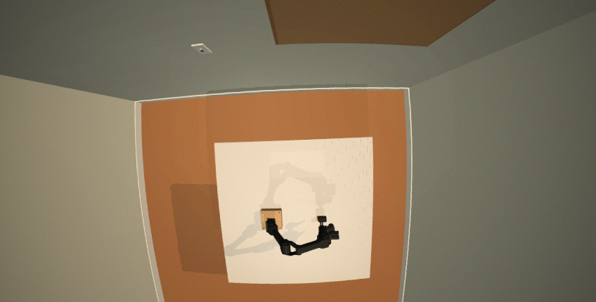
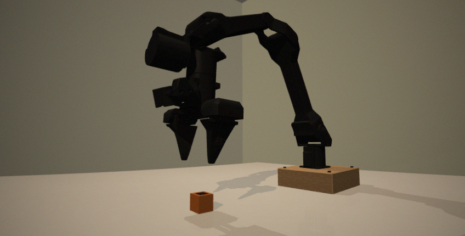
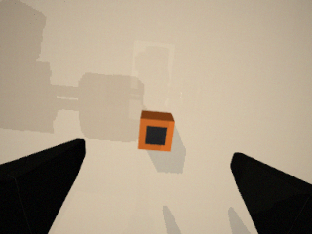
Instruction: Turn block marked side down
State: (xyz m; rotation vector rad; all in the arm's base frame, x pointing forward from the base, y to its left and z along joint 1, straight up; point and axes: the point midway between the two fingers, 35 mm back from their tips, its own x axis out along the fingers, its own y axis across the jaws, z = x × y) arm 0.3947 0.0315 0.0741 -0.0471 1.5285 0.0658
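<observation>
The orange block is 60 mm below my gripper tip and 10 mm behind it.
</observation>
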